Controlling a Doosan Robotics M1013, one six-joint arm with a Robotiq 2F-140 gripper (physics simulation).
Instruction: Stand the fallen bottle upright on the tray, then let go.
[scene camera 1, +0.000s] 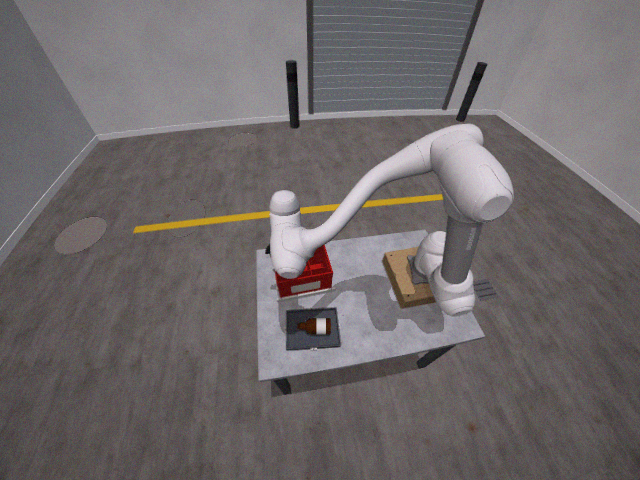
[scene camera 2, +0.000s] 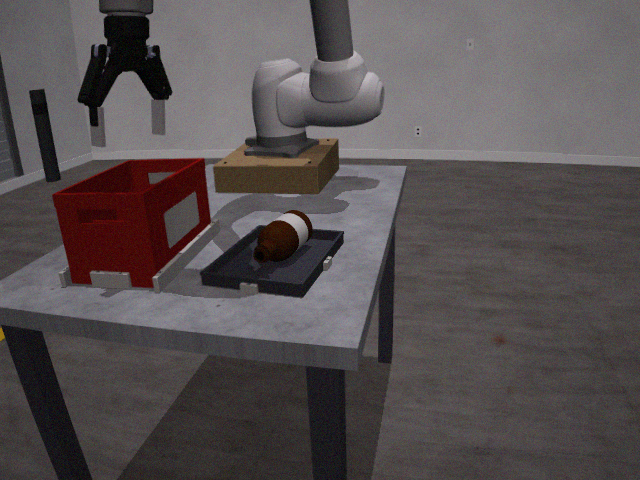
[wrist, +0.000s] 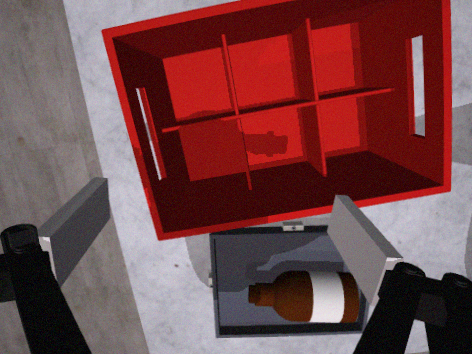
Observation:
The pictures show: the gripper and a brown bottle.
The gripper shows as well in the wrist view.

